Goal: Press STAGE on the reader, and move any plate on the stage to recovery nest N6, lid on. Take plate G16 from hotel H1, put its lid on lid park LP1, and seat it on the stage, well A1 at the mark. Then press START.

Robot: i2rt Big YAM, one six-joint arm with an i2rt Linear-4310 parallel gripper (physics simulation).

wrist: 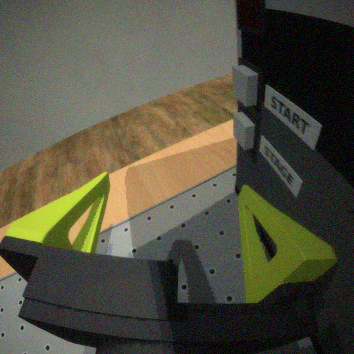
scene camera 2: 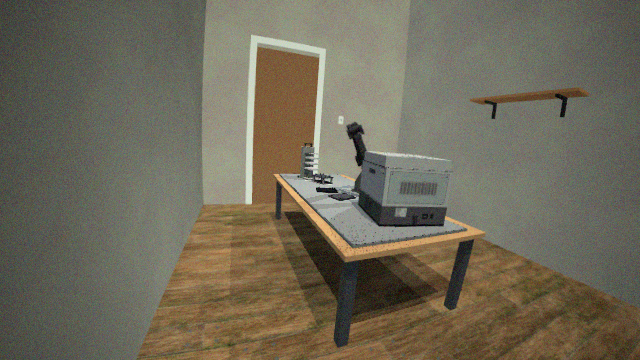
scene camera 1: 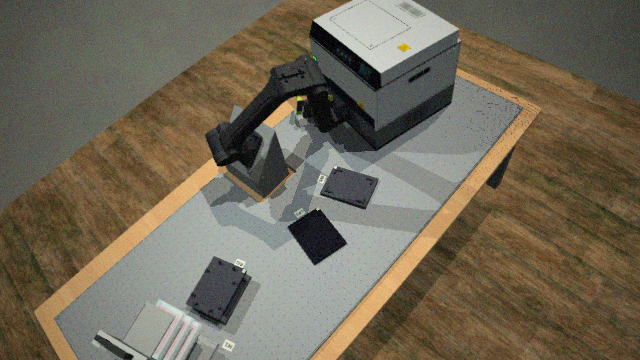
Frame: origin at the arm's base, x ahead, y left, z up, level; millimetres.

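Seen in the pictures: gripper, fingertip midpoint: (wrist: 175, 184); arm's base at its link origin: (scene camera 1: 249, 146).
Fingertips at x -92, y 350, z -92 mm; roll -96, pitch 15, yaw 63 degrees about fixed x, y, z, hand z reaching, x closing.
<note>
Pixels of each thing's top centre, then the offset from my fingertips to it. "pt": a spot on its surface instead.
- reader at its top centre: (scene camera 1: 382, 24) (scene camera 2: 404, 155) 205 mm ahead, 202 mm left, 289 mm up
- START button at its top centre: (wrist: 248, 69) 5 mm ahead, 56 mm left, 67 mm up
- STAGE button at its top centre: (wrist: 247, 117) 5 mm ahead, 56 mm left, 35 mm up
- Recovery nest N6 at its top centre: (scene camera 1: 349, 184) (scene camera 2: 342, 195) 383 mm ahead, 189 mm right, 41 mm down
- lid park LP1 at its top centre: (scene camera 1: 316, 232) (scene camera 2: 326, 188) 427 mm ahead, 392 mm right, 39 mm down
- Hotel H1 at a spot on its surface: (scene camera 1: 150, 327) pt 417 mm ahead, 898 mm right, 195 mm up
- raised dark nest at its top centre: (scene camera 1: 214, 284) (scene camera 2: 323, 174) 349 mm ahead, 725 mm right, 17 mm up
- table's wooden rim at a spot on its surface: (scene camera 1: 390, 272) pt 678 mm ahead, 328 mm right, 72 mm down
The reader (scene camera 1: 417, 100) (scene camera 2: 415, 187) stands at the far end of the table. My gripper (scene camera 1: 315, 102) (wrist: 175, 184) is open and empty, low in front of the reader's button side. In the wrist view, the START button (wrist: 245, 85) sits above the STAGE button (wrist: 244, 131), both beyond the right fingertip. No stage or plate on it shows. Recovery nest N6 (scene camera 1: 349, 187) (scene camera 2: 342, 197) and lid park LP1 (scene camera 1: 317, 236) (scene camera 2: 326, 190) are dark pads without a visible plate or lid. Hotel H1 (scene camera 1: 150, 327) (scene camera 2: 304, 162) holds several pale plates; which is G16 I cannot tell.
A raised dark nest (scene camera 1: 217, 290) (scene camera 2: 323, 178) stands between LP1 and the hotel; its label is hard to read. The arm's base (scene camera 1: 265, 170) is at the table's long edge. The table's wooden rim (scene camera 1: 390, 272) surrounds the grey perforated top.
</note>
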